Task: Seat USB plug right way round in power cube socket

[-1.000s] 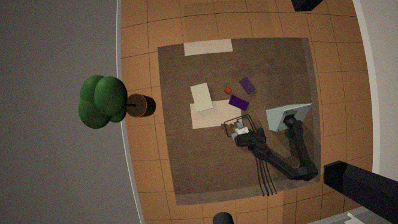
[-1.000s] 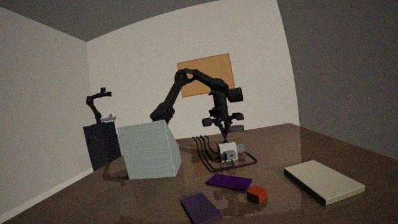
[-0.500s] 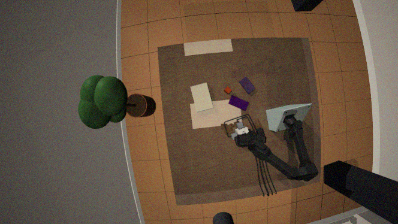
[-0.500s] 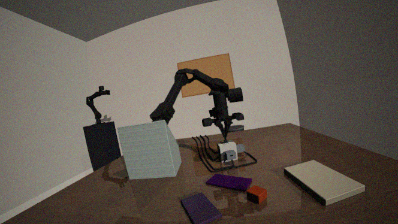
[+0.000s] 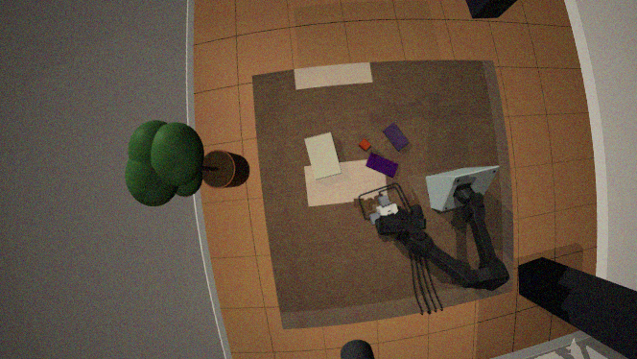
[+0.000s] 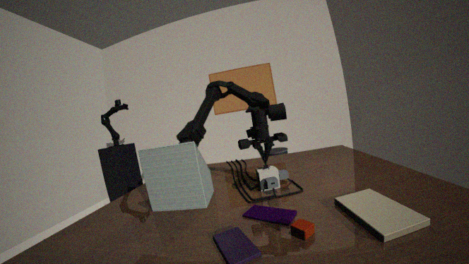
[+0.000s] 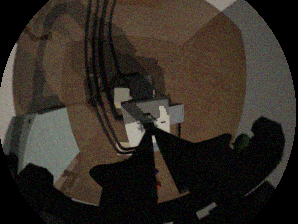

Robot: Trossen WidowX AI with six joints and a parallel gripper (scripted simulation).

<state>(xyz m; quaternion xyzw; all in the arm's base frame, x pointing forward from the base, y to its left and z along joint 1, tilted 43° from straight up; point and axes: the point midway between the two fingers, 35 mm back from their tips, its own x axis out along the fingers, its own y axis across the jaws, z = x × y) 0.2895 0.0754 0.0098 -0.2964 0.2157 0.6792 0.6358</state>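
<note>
Right now my gripper tip is 20 mm above the dark USB plug. From my gripper tip the other things lie so: orange block: 40 mm ahead, 330 mm to the right, 90 mm below; then cream book: 240 mm ahead, 320 mm to the right, 100 mm below.
</note>
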